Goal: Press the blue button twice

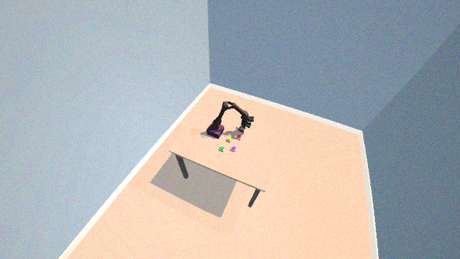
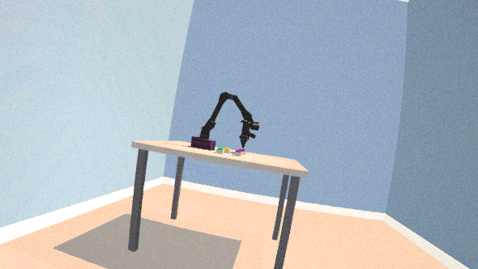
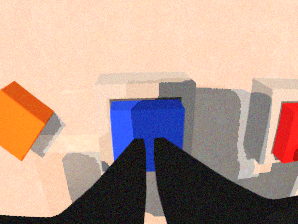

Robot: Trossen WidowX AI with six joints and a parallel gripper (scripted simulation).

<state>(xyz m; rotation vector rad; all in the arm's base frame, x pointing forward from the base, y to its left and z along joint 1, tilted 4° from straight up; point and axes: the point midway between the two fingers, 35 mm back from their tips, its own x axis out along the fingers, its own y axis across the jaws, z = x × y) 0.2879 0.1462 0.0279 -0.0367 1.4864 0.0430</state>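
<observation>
Right now the orange block is 80 mm to the left of my gripper tip, 40 mm below it and 10 mm behind it. The rest, counted from my gripper tip: yellow button 180 mm to the right, 90 mm behind, 10 mm below; red button 90 mm to the right, 10 mm below; magenta button 270 mm to the right, 10 mm below, 10 mm ahead.
</observation>
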